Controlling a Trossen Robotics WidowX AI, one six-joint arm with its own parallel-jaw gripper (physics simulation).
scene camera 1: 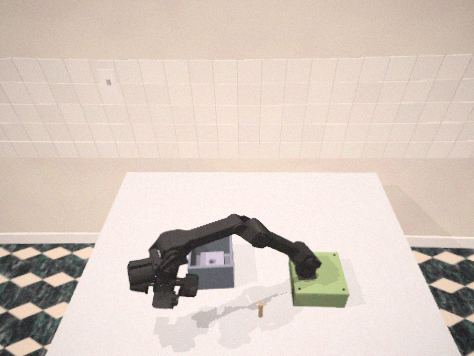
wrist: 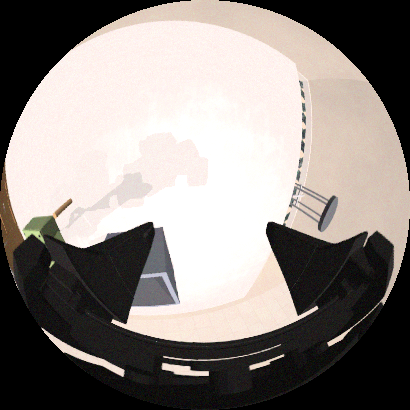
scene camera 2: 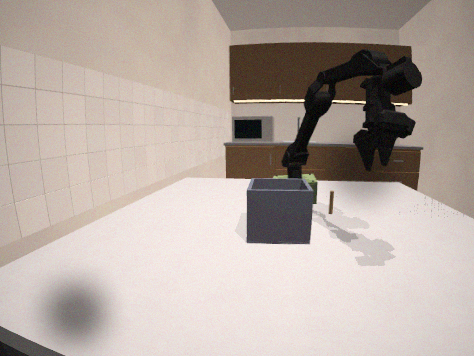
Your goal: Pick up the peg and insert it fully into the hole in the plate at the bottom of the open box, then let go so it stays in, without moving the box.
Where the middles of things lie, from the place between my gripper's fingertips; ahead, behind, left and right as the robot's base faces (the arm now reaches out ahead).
My hand is 20 cm to the left of the blue-grey box (scene camera 2: 279, 211), 14 cm past it and 13 cm above it.
